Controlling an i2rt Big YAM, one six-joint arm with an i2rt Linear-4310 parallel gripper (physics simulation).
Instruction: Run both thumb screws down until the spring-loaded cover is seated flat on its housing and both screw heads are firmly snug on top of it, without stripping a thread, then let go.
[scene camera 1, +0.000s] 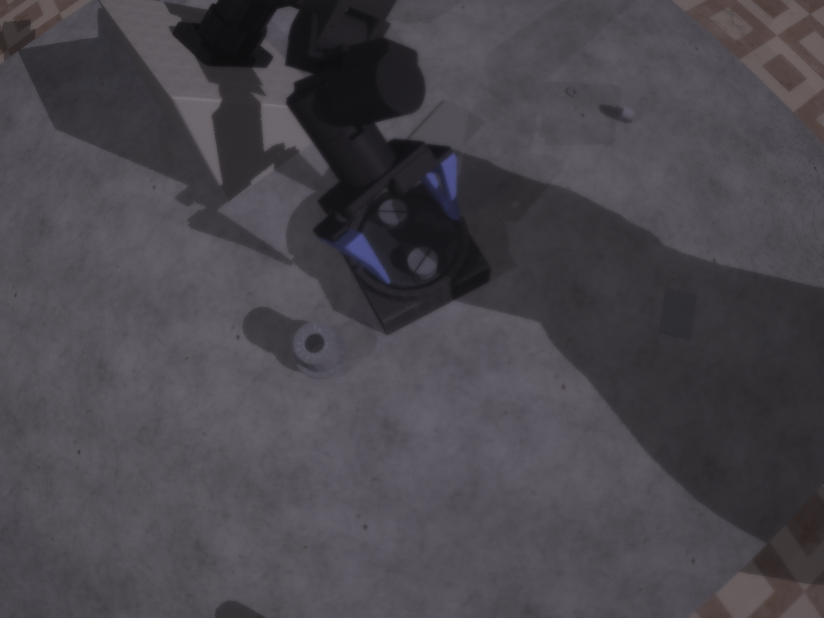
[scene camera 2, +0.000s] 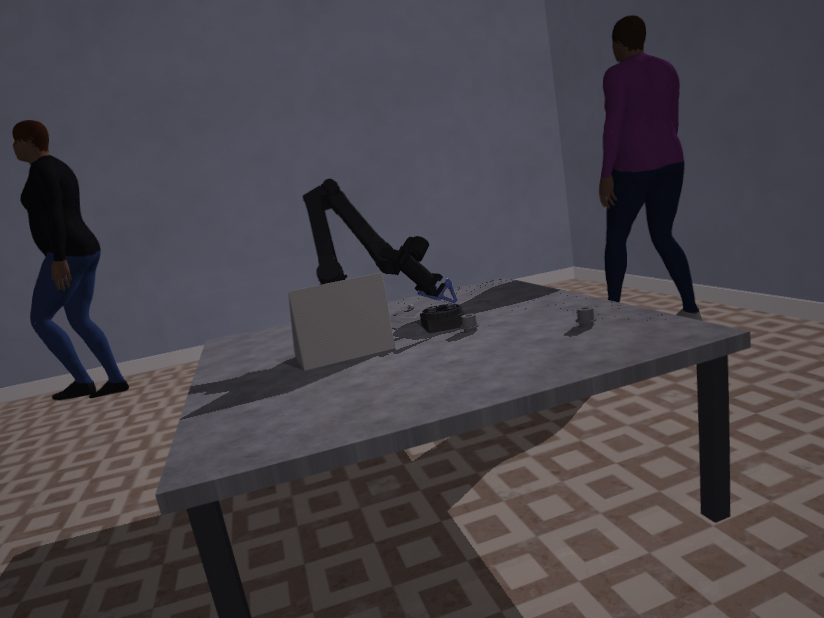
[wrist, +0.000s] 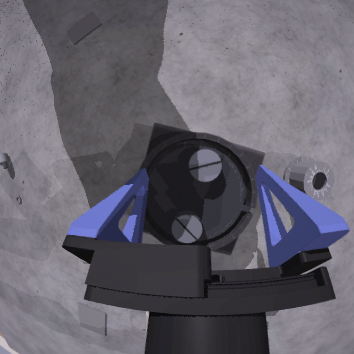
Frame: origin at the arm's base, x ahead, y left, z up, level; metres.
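Where they show: gripper, fingertip midpoint: (scene camera 1: 421, 249) (scene camera 2: 448, 300) (wrist: 201, 171); arm's base, link origin: (scene camera 1: 220, 50) (scene camera 2: 337, 313).
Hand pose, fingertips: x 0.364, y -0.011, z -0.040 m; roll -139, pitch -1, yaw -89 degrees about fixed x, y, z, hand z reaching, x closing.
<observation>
Each offset is from my fingertips to the centre of the thing.
The black square housing @(dz -0.050, dx -0.026, dy +0.005 m) (scene camera 1: 415, 313) (scene camera 2: 441, 323) (wrist: 162, 134) stands on the table, with the dark round cover @(dz -0.035, dx -0.026, dy +0.005 m) (scene camera 1: 432, 230) (wrist: 165, 200) on top. Two grey slotted screw heads show on the cover: the far screw @(dz -0.030, dx +0.005, dy -0.004 m) (scene camera 1: 423, 261) (wrist: 205, 165) and the near screw @(dz -0.029, dx -0.057, dy +0.013 m) (scene camera 1: 392, 211) (wrist: 187, 229), close to the gripper body. The far head looks larger in the wrist view, with a round shadow beside it. Whether the cover or heads sit flush cannot be told. My gripper (scene camera 1: 423, 249) (scene camera 2: 440, 297) (wrist: 201, 171) is open and empty above the cover, its blue fingers on either side of the far screw.
A grey knurled cylinder @(dz -0.053, dx -0.014, dy -0.138 m) (scene camera 1: 302, 345) (scene camera 2: 469, 322) (wrist: 299, 176) stands close beside the housing. Another cylinder @(dz -0.053, dx +0.211, dy -0.390 m) (scene camera 2: 585, 315) stands farther off. A pale wedge-shaped block (scene camera 2: 342, 322) stands near the arm's base. A flat tile @(dz -0.076, dx +0.234, dy +0.177 m) (scene camera 1: 677, 312) (wrist: 84, 28) and a small bolt @(dz -0.068, dx +0.017, dy +0.349 m) (scene camera 1: 626, 113) lie on the table.
</observation>
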